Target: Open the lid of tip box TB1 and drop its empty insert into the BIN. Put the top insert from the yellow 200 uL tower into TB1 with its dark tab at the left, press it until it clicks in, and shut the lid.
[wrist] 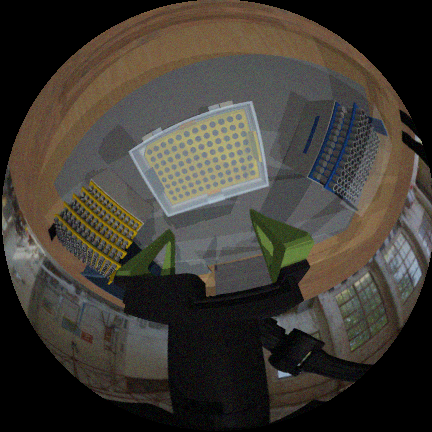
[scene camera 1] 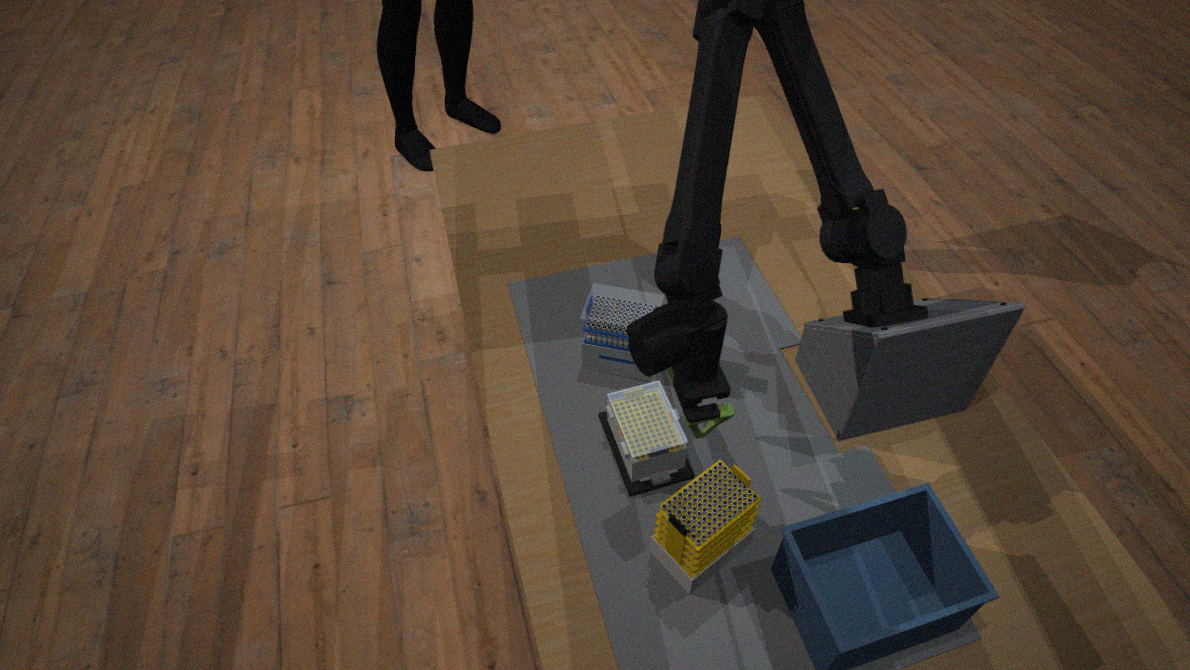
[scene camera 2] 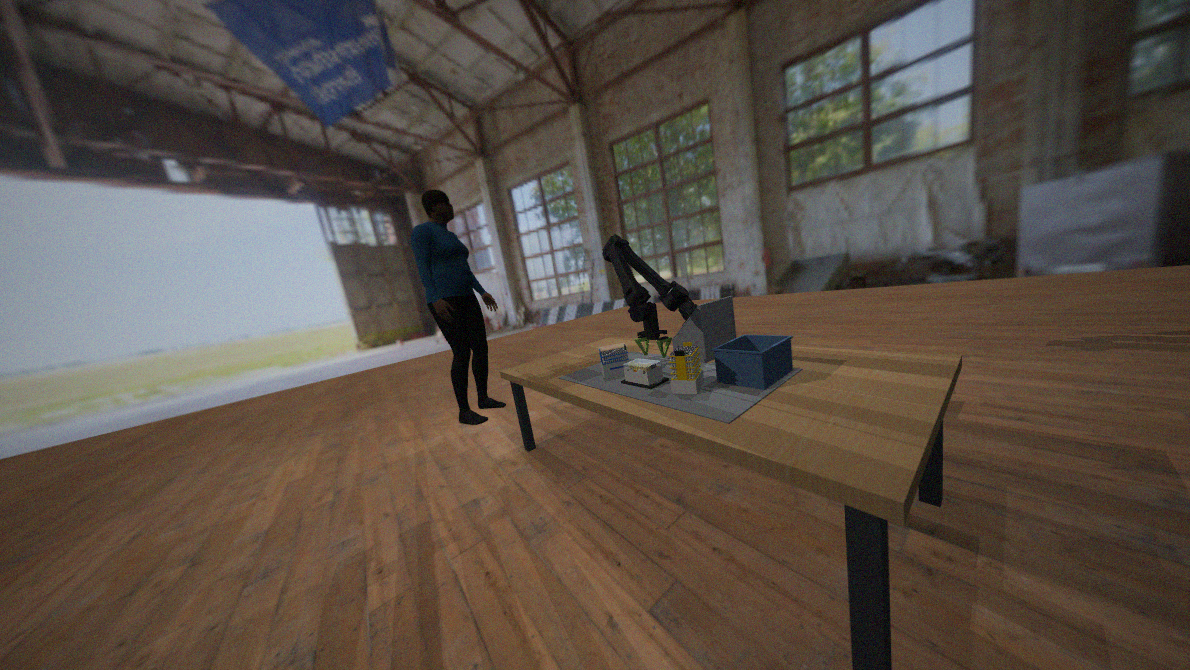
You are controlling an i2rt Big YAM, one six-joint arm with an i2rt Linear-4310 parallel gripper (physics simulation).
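Tip box TB1 (scene camera 1: 647,428) (scene camera 2: 642,371) (wrist: 205,157) stands in a black holder (scene camera 1: 639,486). Its clear lid looks shut, and a yellow perforated insert shows through it. The yellow 200 uL tower (scene camera 1: 712,524) (scene camera 2: 685,363) (wrist: 99,227) stands beside TB1; a dark tab (scene camera 1: 677,524) (wrist: 52,231) marks one end of its top insert. The blue BIN (scene camera 1: 805,586) (scene camera 2: 739,368) stands past the tower, with no insert showing inside. My gripper (scene camera 1: 687,409) (scene camera 2: 654,354) (wrist: 208,223) is open and empty, above the mat beside TB1; my wrist partly hides its fingers in scene camera 1.
A blue-and-grey tip rack (scene camera 1: 607,339) (scene camera 2: 613,358) (wrist: 345,150) stands on the other side of TB1 from the tower. My arm's grey angled base (scene camera 1: 924,378) (scene camera 2: 719,322) stands beside the grey mat (scene camera 1: 557,332). A person (scene camera 2: 449,274) stands beyond the wooden table (scene camera 2: 832,416).
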